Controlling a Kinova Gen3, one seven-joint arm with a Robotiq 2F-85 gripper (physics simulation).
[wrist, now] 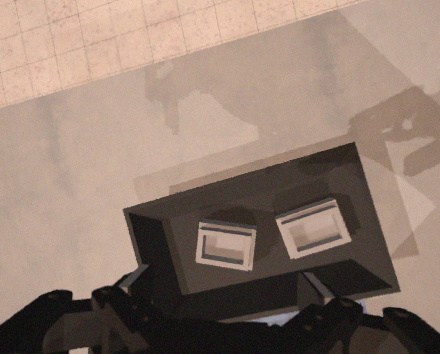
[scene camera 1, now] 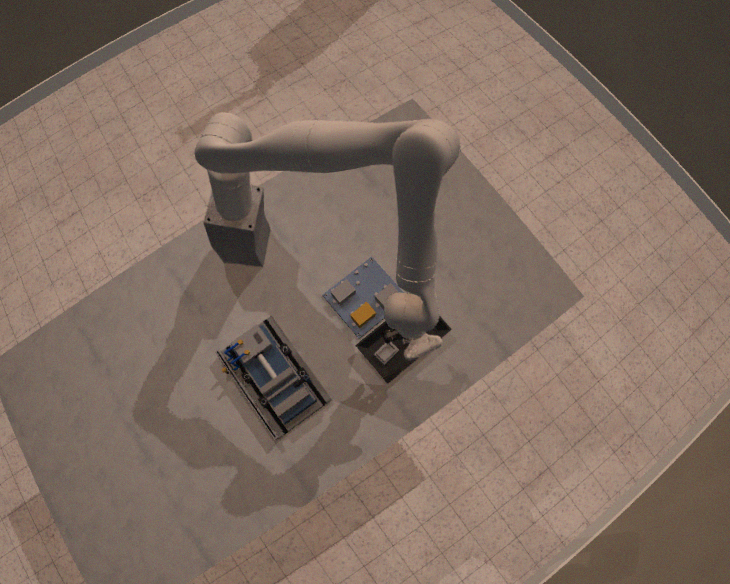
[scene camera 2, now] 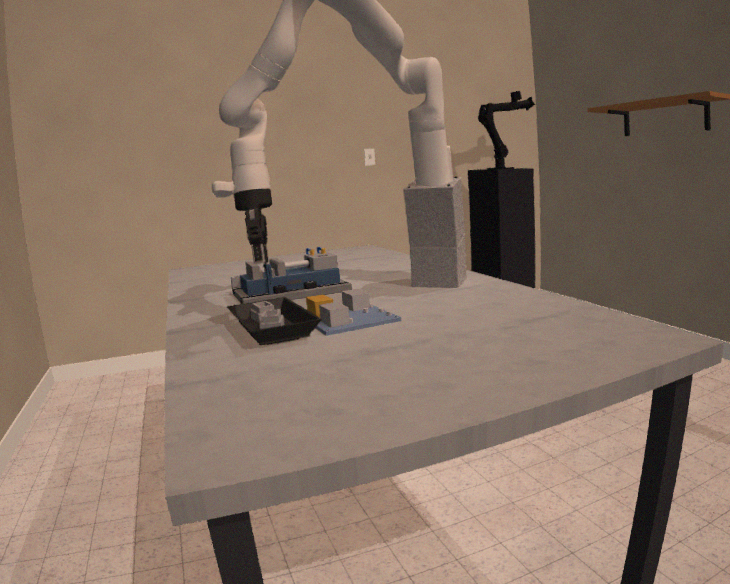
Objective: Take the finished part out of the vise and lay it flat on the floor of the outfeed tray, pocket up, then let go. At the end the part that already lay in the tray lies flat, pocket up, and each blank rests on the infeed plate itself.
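Observation:
My gripper is open and empty, above the black outfeed tray. In the wrist view two light grey parts lie apart on the tray floor: the left part and the right part. Both look flat with the pocket up; the left one is turned relative to the tray walls. In scene camera 1 the right part shows, while the arm hides the left one. The blue vise shows no part between its jaws in scene camera 1.
The blue infeed plate stands beside the tray. Two grey blanks and an orange block rest on it, as far as I can see. The arm partly covers one blank from above. The vise stands on the tray's other side.

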